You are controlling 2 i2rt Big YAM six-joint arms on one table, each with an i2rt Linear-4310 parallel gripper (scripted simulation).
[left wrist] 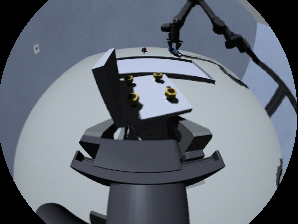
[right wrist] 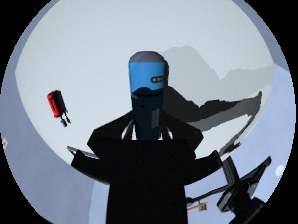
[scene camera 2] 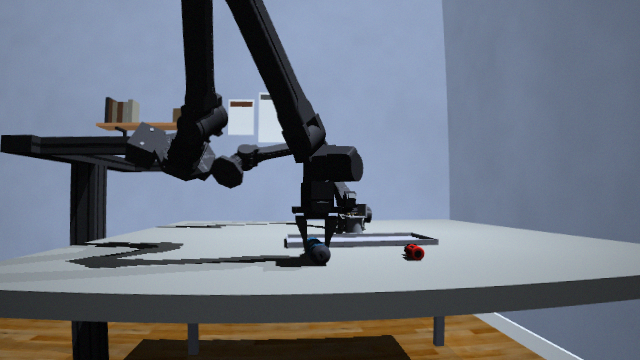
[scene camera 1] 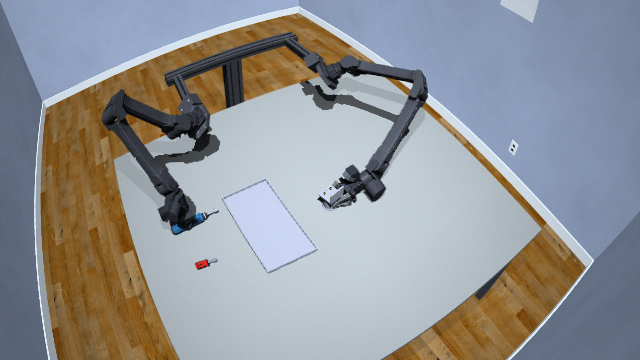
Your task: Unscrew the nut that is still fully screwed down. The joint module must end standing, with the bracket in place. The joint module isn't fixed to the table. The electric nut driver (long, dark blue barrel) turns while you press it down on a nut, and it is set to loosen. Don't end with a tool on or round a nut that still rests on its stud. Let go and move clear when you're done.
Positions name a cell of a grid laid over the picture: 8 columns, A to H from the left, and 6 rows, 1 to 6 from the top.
Note:
I see my left gripper (left wrist: D4), my right gripper (right wrist: D4) and an electric nut driver (right wrist: D2).

